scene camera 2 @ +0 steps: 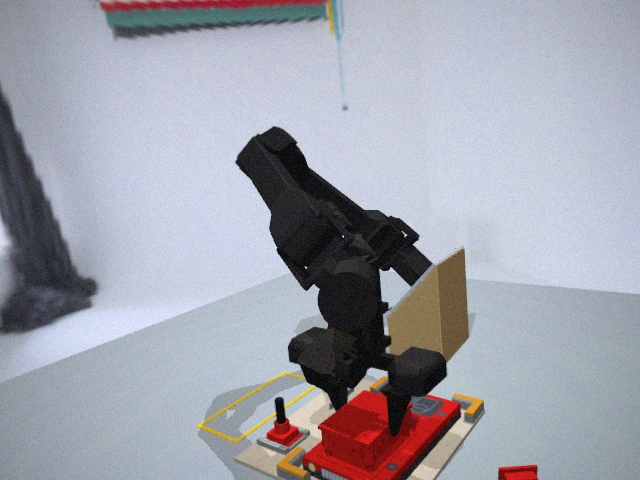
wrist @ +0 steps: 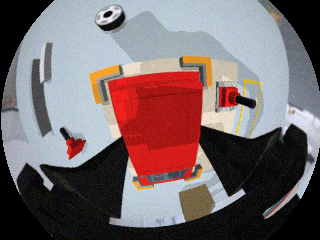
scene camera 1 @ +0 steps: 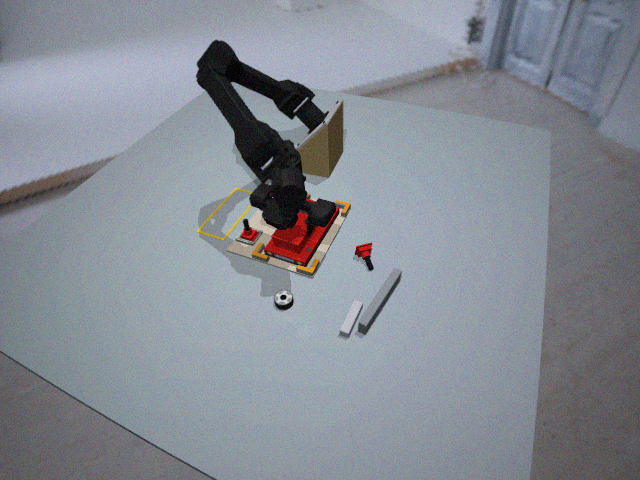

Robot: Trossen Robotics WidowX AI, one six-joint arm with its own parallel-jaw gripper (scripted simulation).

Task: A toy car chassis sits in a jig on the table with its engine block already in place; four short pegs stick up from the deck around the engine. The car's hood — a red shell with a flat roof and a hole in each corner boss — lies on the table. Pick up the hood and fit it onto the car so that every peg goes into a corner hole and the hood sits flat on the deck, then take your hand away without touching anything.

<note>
In view: my gripper (scene camera 2: 367,425) and a red hood (scene camera 2: 359,430).
The red hood also shows in the wrist view (wrist: 160,124) and in scene camera 1 (scene camera 1: 294,239). My gripper is seen too in the wrist view (wrist: 162,133) and in scene camera 1 (scene camera 1: 295,231).
</note>
